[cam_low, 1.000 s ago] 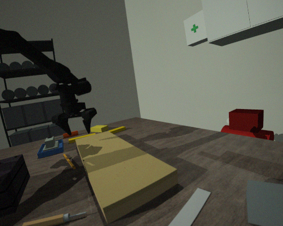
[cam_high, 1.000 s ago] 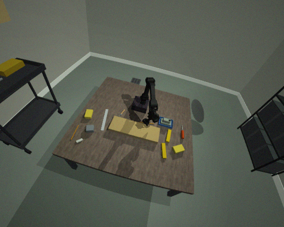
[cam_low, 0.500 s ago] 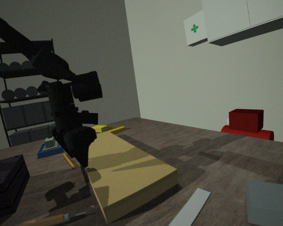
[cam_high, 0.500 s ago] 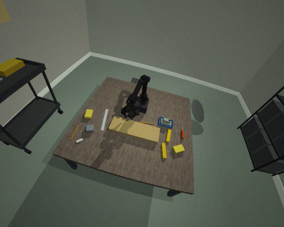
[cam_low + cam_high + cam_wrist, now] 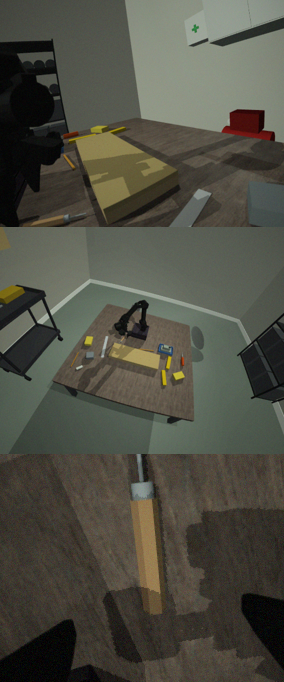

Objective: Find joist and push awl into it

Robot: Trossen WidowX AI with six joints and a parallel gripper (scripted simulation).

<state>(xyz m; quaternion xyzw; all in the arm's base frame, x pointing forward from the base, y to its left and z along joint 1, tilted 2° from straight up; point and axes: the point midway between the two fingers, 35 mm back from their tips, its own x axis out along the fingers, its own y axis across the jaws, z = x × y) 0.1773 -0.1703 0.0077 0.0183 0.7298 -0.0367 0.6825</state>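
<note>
Right now the awl is 50 mm ahead of my gripper tip, 10 mm to the right of it and 50 mm below it. Round my gripper tip: blue tray 70 mm behind, 510 mm to the left, 40 mm below; then white ruler 200 mm ahead, 130 mm to the right, 50 mm below; then grey block 390 mm ahead, 190 mm to the right, 40 mm below.
</note>
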